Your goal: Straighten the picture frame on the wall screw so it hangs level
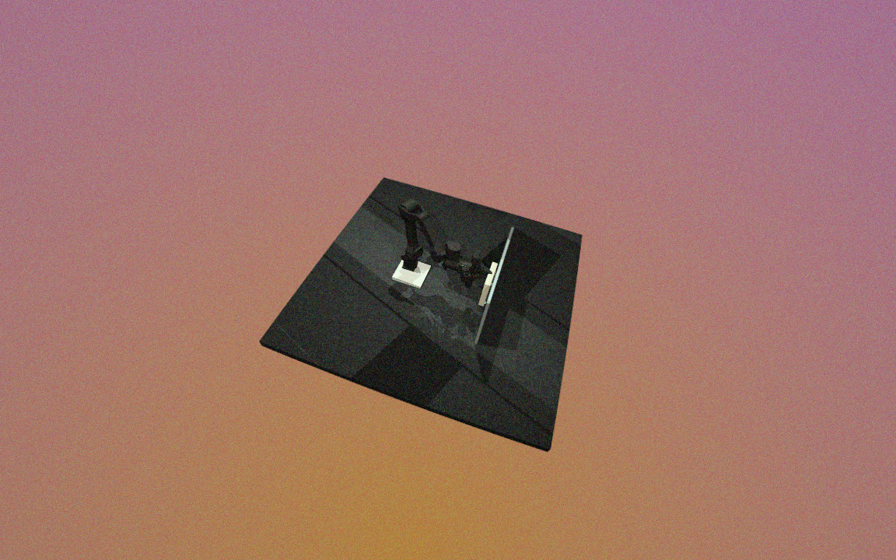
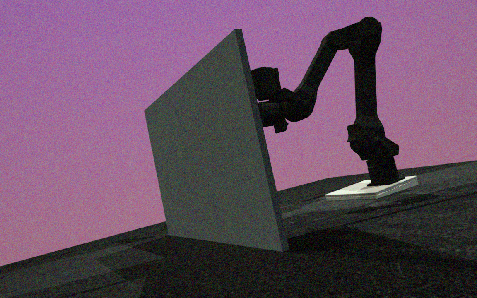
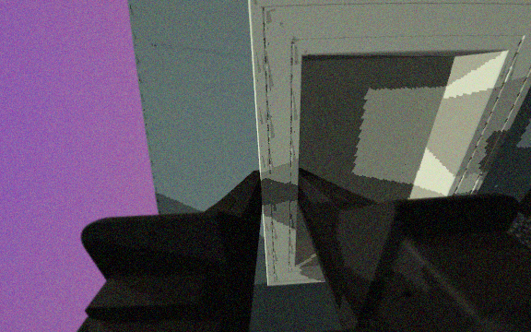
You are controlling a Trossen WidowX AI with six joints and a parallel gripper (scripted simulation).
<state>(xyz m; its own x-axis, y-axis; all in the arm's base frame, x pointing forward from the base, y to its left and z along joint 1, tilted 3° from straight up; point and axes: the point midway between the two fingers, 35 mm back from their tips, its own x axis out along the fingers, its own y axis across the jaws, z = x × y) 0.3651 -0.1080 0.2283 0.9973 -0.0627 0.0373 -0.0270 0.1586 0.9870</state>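
My gripper tip is now 50 mm above the picture frame and 10 mm to the left of it. From my gripper tip the other things lie so: wall panel: 70 mm below, 20 mm ahead, 10 mm to the left.
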